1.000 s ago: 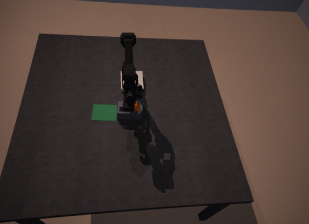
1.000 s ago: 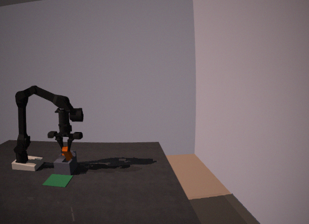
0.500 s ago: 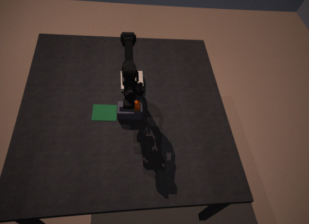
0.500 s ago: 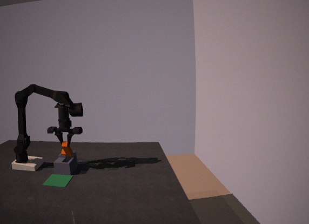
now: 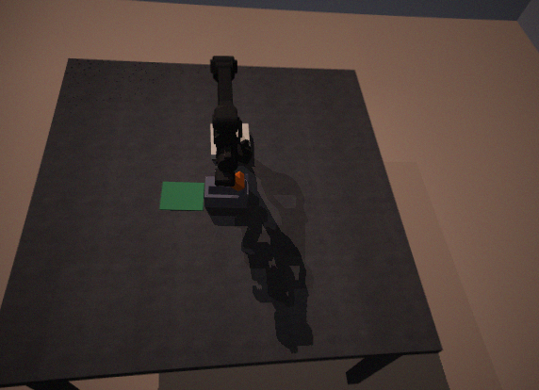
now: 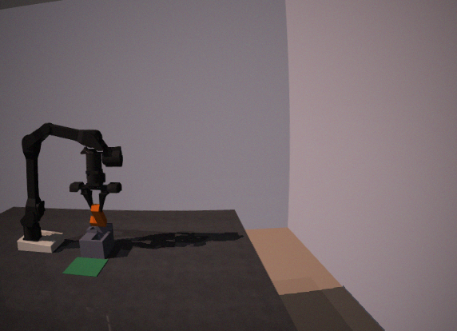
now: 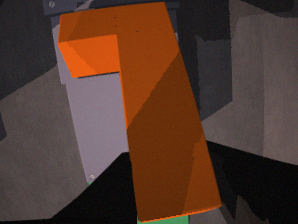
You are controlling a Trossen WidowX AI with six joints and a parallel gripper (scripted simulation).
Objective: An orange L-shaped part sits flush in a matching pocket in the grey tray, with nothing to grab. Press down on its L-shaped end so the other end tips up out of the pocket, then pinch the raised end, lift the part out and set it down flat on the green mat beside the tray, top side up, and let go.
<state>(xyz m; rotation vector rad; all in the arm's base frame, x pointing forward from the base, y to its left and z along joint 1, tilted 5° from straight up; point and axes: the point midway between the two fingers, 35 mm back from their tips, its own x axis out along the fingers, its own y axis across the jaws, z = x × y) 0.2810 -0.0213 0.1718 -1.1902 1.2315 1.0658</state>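
My gripper tip is now 17 cm above the green mat, 14 cm to the left of it and 3 cm past it. From my gripper tip the other things lie so: orange L-shaped part (3 cm to the left, 3 cm below, 1 cm behind).
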